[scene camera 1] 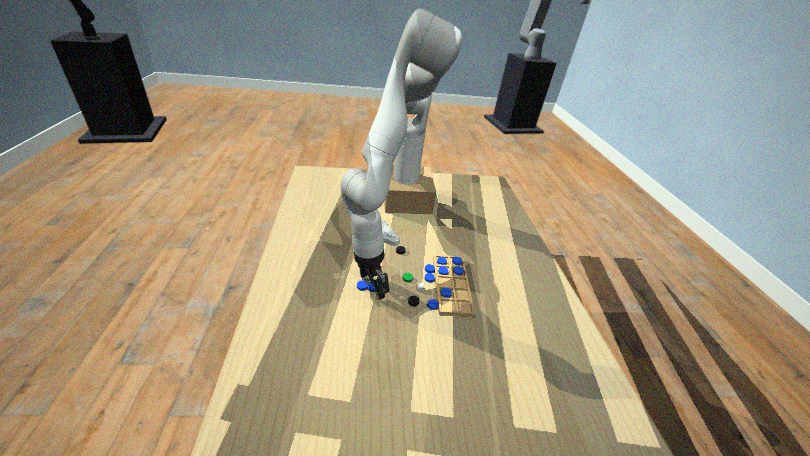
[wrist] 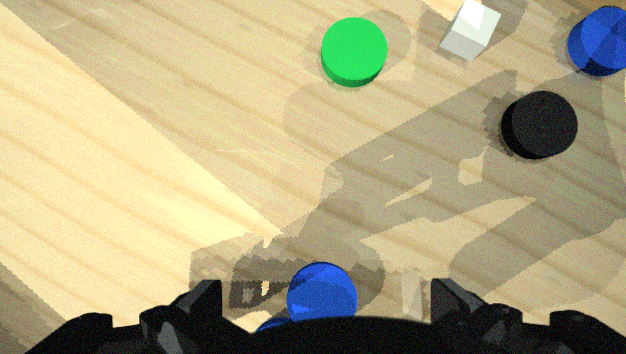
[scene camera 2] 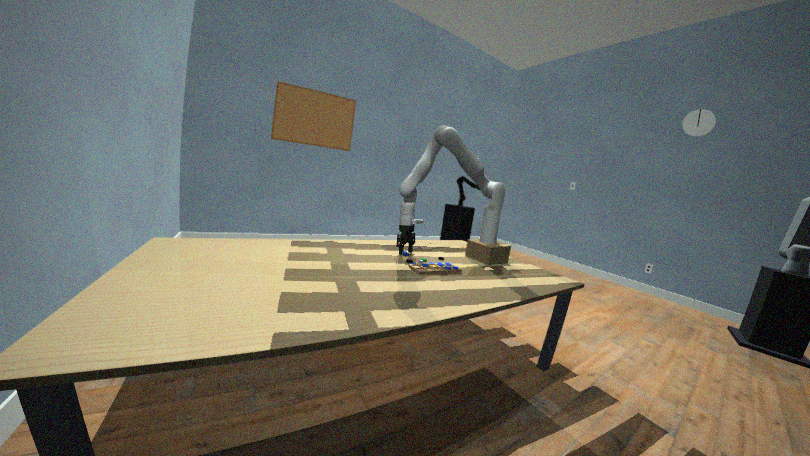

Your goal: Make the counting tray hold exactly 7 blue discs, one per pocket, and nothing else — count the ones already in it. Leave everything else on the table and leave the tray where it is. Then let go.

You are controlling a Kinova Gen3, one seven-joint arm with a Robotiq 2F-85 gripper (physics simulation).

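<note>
The counting tray (scene camera 1: 456, 313) lies right of my gripper in scene camera 1. Blue discs (scene camera 1: 443, 270) fill its back two rows, and another blue disc (scene camera 1: 446, 292) sits in a left pocket nearer the front. Two blue discs (scene camera 1: 429, 268) (scene camera 1: 429, 277) lie outside its left edge; another blue disc (scene camera 1: 433, 304) (wrist: 602, 42) lies by its front left. My gripper (scene camera 1: 378, 292) (scene camera 2: 405, 252) (wrist: 326, 302) is open, low over the table, its fingers on either side of a blue disc (wrist: 322, 292). A second blue disc (scene camera 1: 361, 285) lies against that one, mostly hidden in the wrist view.
A green disc (scene camera 1: 407, 276) (wrist: 354, 50), a white cube (scene camera 1: 420, 287) (wrist: 472, 30) and a black disc (scene camera 1: 413, 300) (wrist: 542, 125) lie between my gripper and the tray. Another black disc (scene camera 1: 400, 249) lies farther back, towards the arm's base block (scene camera 1: 410, 201).
</note>
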